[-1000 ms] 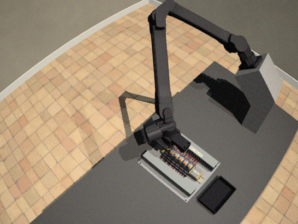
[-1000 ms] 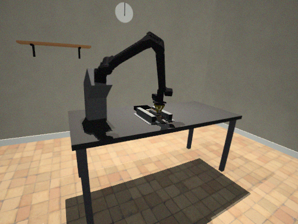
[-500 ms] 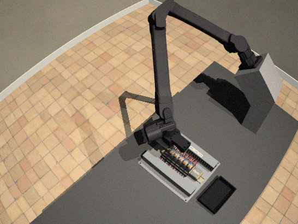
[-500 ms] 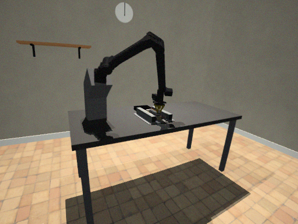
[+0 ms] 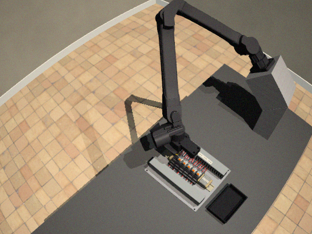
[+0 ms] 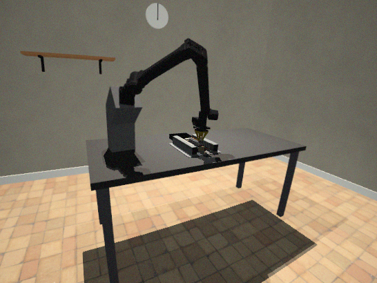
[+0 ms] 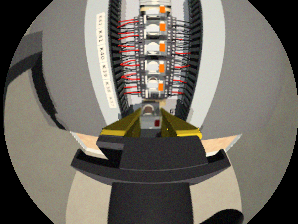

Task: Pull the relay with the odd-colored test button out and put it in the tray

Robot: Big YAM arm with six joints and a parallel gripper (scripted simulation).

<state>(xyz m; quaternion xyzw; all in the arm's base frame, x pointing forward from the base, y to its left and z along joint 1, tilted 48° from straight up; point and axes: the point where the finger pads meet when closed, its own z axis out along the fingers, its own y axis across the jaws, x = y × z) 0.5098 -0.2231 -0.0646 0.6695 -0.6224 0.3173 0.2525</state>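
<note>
My gripper is now 10 mm short of the black tray, 340 mm to the right of it and 70 mm above it. Also, from my hand: relay (right at my hand).
</note>
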